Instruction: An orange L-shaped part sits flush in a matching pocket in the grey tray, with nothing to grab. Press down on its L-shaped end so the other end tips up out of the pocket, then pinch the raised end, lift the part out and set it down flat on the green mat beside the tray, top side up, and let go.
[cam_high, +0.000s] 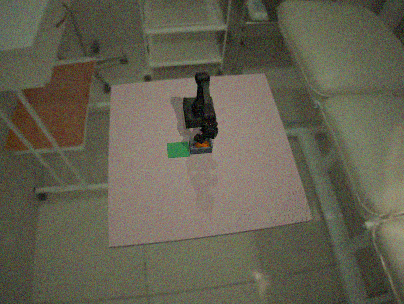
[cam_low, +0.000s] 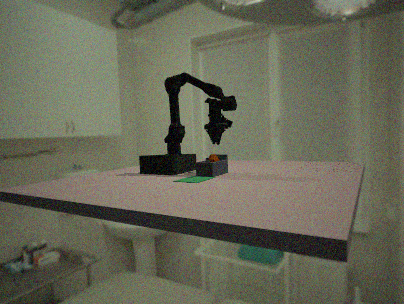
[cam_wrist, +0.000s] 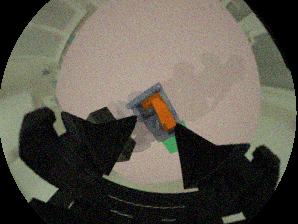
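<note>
My gripper tip is now 10 mm past the orange L-shaped part and 100 mm above it. Round my gripper tip: green mat: 180 mm to the right, 160 mm below.
</note>
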